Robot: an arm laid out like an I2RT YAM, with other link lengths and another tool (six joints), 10 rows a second.
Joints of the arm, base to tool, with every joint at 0 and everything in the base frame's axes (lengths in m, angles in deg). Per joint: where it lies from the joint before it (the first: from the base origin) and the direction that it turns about. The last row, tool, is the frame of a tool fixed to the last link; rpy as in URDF.
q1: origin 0 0 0.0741 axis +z
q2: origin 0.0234 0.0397 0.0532 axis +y
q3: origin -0.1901 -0.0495 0 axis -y
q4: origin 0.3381 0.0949 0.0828 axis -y
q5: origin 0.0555 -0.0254 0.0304 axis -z
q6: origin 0.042 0 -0.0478 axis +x
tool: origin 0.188 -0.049 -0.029 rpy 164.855 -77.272 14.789
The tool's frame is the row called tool.
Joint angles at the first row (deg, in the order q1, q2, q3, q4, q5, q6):
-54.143 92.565 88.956 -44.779 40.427 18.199
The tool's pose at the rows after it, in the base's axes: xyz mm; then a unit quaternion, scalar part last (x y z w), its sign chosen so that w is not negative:
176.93 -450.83 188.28 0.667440 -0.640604 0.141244 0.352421
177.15 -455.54 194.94 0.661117 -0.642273 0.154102 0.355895
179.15 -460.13 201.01 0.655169 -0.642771 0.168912 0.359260
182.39 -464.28 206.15 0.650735 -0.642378 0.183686 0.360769
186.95 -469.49 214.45 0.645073 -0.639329 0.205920 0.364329
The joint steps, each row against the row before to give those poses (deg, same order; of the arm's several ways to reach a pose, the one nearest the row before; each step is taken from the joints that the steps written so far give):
-0.309 -0.101 0.209 0.824 0.002 -0.277
-0.307 -0.335 0.219 1.308 -0.051 -0.261
-0.128 -0.376 -0.004 1.667 -0.076 -0.267
-0.045 -0.308 -0.001 1.585 -0.291 -0.217
0.001 -0.954 -0.596 2.673 -0.420 -0.674

